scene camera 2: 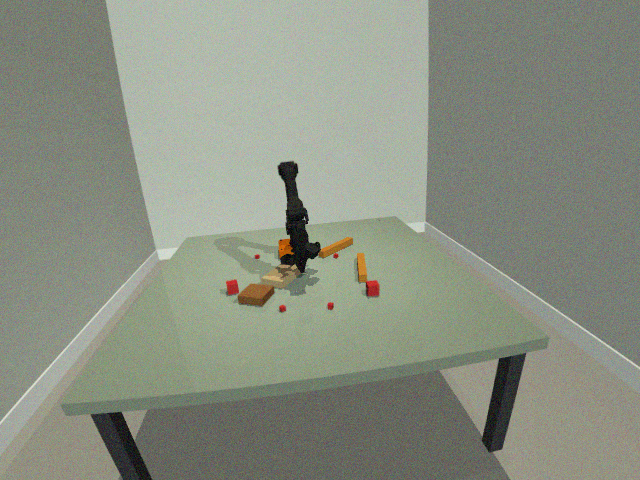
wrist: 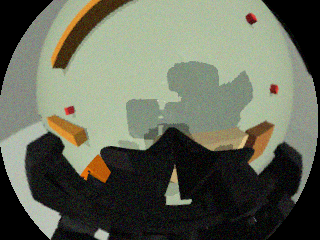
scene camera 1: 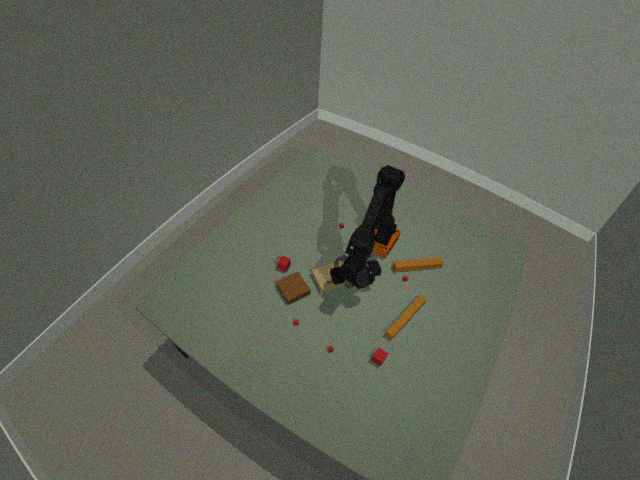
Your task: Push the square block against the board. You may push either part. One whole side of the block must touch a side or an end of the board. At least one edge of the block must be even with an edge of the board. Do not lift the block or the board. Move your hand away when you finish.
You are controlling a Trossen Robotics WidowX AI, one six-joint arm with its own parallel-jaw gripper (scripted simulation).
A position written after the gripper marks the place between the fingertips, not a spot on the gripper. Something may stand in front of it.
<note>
In view: the gripper (wrist: 171, 130) and a board (wrist: 233, 138).
</note>
